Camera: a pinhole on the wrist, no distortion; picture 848 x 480 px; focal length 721.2 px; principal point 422.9 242.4 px. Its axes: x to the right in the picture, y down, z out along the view. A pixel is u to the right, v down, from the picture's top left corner.
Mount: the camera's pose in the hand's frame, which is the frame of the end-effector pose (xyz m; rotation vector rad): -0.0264 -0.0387 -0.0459 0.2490 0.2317 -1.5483
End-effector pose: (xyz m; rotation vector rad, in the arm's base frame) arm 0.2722 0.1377 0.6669 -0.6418 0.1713 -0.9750
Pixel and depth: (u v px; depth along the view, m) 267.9 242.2 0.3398
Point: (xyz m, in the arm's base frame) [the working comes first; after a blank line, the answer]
In the camera's frame: -0.0730 -0.0001 0.3398

0.3275 0.2629 0.9451
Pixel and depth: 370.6 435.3 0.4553
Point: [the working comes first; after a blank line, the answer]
In the camera's frame: -0.0330 0.1218 0.4553

0.3854 0.1786 1.0841
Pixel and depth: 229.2 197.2 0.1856
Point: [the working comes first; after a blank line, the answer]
In the camera's frame: -0.0498 -0.0116 0.1856

0.2758 0.2144 0.8057
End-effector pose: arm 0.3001 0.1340 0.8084 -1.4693 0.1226 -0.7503
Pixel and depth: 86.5 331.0 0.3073
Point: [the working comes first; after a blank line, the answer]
In the camera's frame: -0.1433 0.0378 0.3073

0.4559 0.3767 0.8464
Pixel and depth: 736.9 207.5 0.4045
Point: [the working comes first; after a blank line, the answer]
In the camera's frame: 0.1761 -0.0196 0.4045

0.2841 0.4276 1.1340
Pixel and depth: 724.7 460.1 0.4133
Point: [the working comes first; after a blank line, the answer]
In the camera's frame: 0.1730 0.1248 0.4133

0.4015 0.3614 1.1865
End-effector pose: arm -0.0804 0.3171 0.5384 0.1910 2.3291 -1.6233
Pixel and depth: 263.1 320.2 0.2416
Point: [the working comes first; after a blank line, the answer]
In the camera's frame: -0.0535 0.0261 0.2416

-0.0610 0.1084 0.5292
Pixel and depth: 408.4 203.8 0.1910
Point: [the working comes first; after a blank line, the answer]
In the camera's frame: -0.0038 -0.0102 0.1910

-0.0469 0.1584 0.5896
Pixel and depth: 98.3 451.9 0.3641
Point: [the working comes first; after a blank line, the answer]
In the camera's frame: -0.1639 0.1058 0.3641

-0.0907 -0.0128 0.3951
